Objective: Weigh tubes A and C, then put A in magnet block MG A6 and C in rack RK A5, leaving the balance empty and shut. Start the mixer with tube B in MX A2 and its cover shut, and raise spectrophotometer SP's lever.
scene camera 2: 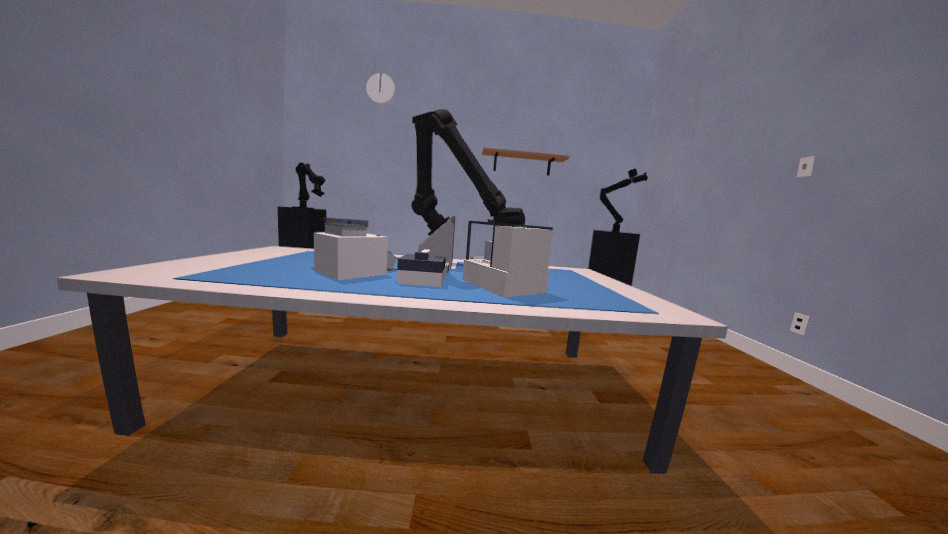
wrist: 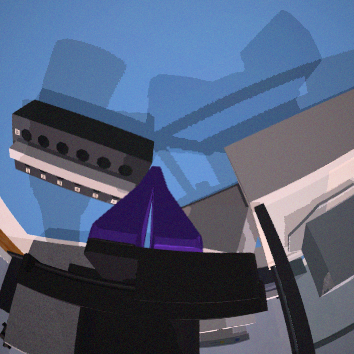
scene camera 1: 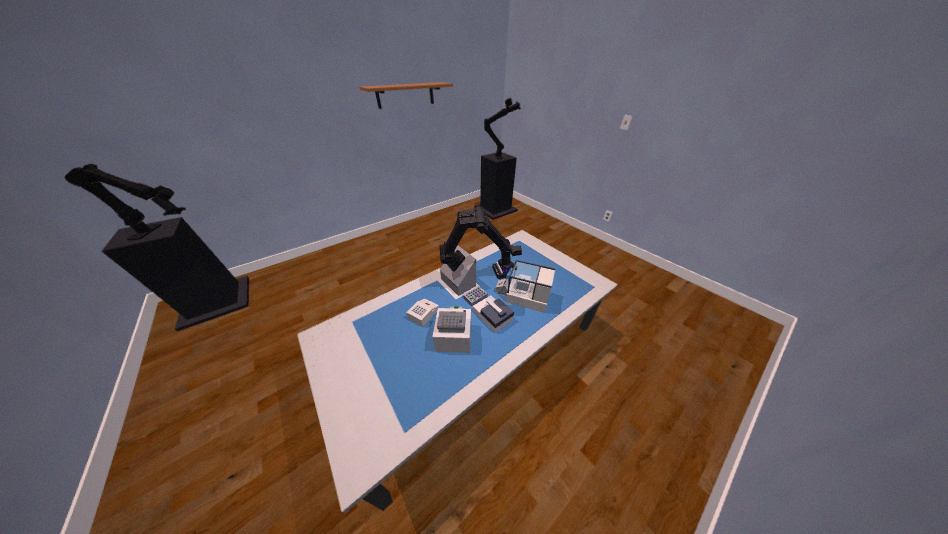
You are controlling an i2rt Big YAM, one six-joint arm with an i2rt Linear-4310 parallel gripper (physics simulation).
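Places are measured from the arm's base along level axes (x ahead, y left, z up), in metres.
Pixels of known places: gripper, fingertip midpoint: [wrist: 155, 171] [scene camera 1: 506, 273]; arm's base at its link origin: [scene camera 2: 440, 227] [wrist: 61, 333] [scene camera 1: 456, 260].
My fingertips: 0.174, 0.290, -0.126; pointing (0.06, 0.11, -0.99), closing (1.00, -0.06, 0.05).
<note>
Ahead of a thing's pixels: the offset from my fingertips to its top centre, as dx, dy, dz. "spot": to the spot under its first point. Level surfaces: height alone.
My gripper [scene camera 1: 507, 270] [wrist: 155, 171] is shut and empty, its purple fingertips together above the mat, beside the right end of the dark magnet block {-0.075, -0.004, +0.004} [wrist: 82, 154]. The block's visible row of holes holds no tubes. The balance {+0.180, -0.029, +0.178} [scene camera 1: 542, 293] [scene camera 2: 522, 262] [wrist: 290, 155] stands right of the fingers in the wrist view; its door state is unclear. The tube rack {spot: +0.055, -0.291, +0.012} [scene camera 1: 474, 294] stands near the arm's base; its tubes are too small to identify. A dark-topped device with a pale lever {+0.206, -0.279, +0.058} [scene camera 1: 492, 311] [scene camera 2: 421, 265] and a white box with a grey well block {+0.172, -0.519, +0.146} [scene camera 1: 452, 338] [scene camera 2: 350, 255] stand farther off.
A grey wedge-shaped console {spot: +0.093, -0.124, +0.028} [scene camera 1: 501, 285] [wrist: 217, 215] stands beside the balance, partly hidden by the fingers in the wrist view. The balance's dark frame bar {spot: +0.074, -0.002, +0.083} [wrist: 282, 270] rises close to the gripper's right. A small white keypad device {-0.035, -0.612, +0.026} [scene camera 1: 421, 311] stands on the blue mat {dz -0.044} [scene camera 1: 404, 378].
</note>
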